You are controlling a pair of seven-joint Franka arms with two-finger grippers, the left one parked.
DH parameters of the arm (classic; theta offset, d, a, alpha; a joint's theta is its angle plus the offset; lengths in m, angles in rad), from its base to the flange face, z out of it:
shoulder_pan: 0 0.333 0 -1.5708
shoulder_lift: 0 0 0 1.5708
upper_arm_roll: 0 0.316 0.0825 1.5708
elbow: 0 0 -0.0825 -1.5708
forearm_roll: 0 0.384 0 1.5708
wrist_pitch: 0 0 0.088 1.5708
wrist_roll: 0 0.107 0 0
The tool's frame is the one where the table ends.
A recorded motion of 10 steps. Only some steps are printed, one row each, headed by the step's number.
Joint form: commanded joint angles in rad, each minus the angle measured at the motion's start. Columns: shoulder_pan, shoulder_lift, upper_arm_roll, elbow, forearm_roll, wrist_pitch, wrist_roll.
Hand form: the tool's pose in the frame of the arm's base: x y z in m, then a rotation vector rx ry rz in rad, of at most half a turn. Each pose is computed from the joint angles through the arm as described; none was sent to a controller.
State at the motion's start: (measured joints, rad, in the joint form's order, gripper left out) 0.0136 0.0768 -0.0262 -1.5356 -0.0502 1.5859 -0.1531
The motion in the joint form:
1: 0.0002 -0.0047 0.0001 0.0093 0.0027 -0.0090 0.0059
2: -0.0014 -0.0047 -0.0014 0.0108 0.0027 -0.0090 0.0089
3: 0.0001 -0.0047 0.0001 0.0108 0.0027 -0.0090 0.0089
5: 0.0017 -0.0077 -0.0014 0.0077 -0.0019 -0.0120 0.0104
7: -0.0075 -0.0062 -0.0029 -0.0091 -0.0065 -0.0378 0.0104
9: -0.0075 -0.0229 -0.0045 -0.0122 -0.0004 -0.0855 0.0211
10: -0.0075 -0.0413 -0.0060 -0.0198 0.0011 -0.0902 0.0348
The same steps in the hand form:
1: 0.5768 -0.0116 0.6054 3.0867 0.2098 -0.0392
2: 0.5768 -0.0134 0.6061 3.0872 0.2004 -0.0369
3: 0.5768 -0.0117 0.6061 3.0869 0.2050 -0.0368
5: 0.5755 -0.0121 0.6061 3.0826 0.2025 -0.0420
7: 0.5722 -0.0188 0.5953 3.0810 0.1856 -0.1109
9: 0.5622 -0.0191 0.5995 3.0888 0.1644 -0.1626
10: 0.5563 -0.0198 0.6059 3.0914 0.1405 -0.1526

